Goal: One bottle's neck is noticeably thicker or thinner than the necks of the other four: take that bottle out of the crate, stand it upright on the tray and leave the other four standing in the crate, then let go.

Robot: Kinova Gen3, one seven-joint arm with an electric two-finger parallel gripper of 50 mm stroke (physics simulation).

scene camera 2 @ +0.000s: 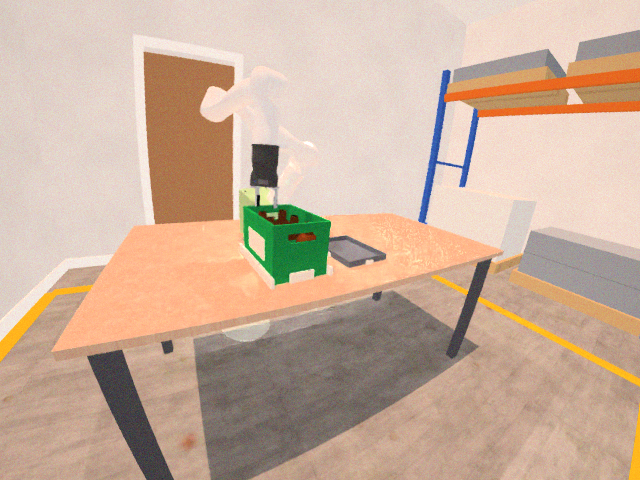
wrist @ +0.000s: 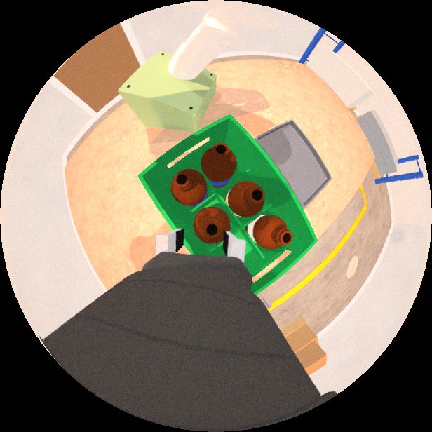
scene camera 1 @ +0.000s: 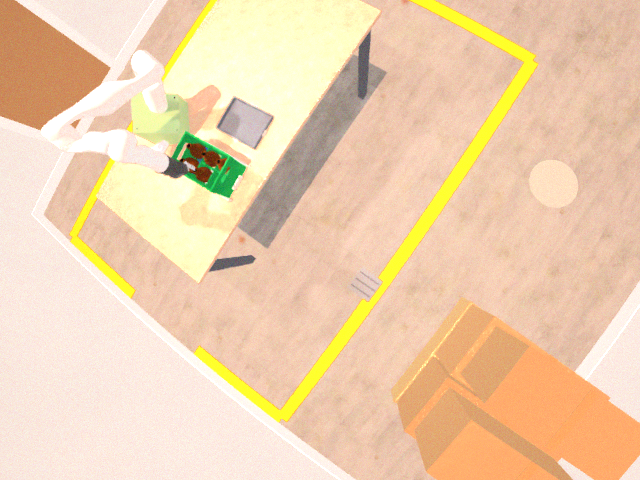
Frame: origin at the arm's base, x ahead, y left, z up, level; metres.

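Seen in the pictures: gripper, fingertip midpoint: (scene camera 2: 266, 207) (scene camera 1: 188, 170); arm's base at its link origin: (scene camera 1: 157, 105).
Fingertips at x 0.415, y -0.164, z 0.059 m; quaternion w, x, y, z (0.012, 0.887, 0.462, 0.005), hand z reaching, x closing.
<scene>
Offsets run from my fingertips to a thing's top centre. "*": to the spot under its first point. Level surfaces: height alone.
The green crate {dy +0.060, dx -0.007, dz -0.022 m} (scene camera 1: 212, 188) (scene camera 2: 302, 260) (wrist: 161, 197) stands on the table. In the wrist view, brown bottles stand in it: one at the upper middle (wrist: 219, 162), one at the left (wrist: 188, 187), one right of centre (wrist: 245, 199), one at the lower right (wrist: 270, 233), and one nearest the fingers (wrist: 212, 225). I cannot tell for certain which neck differs in thickness. My gripper (scene camera 1: 190, 166) (scene camera 2: 266, 201) (wrist: 203, 238) is open and empty, its fingertips at about the crate's rim height, close to the nearest bottle's neck. The grey tray {* dy +0.352, dx -0.026, dz -0.192 m} (scene camera 1: 245, 122) (scene camera 2: 356, 250) (wrist: 304, 177) lies beside the crate and bears no bottle.
The wooden table {dz -0.197 m} (scene camera 1: 248, 51) (scene camera 2: 180, 279) (wrist: 100, 210) carries the crate and tray. The pale green robot base (scene camera 1: 160, 116) (wrist: 170, 95) stands behind the crate. The crate's walls rise around the bottles, and dividers separate its compartments.
</scene>
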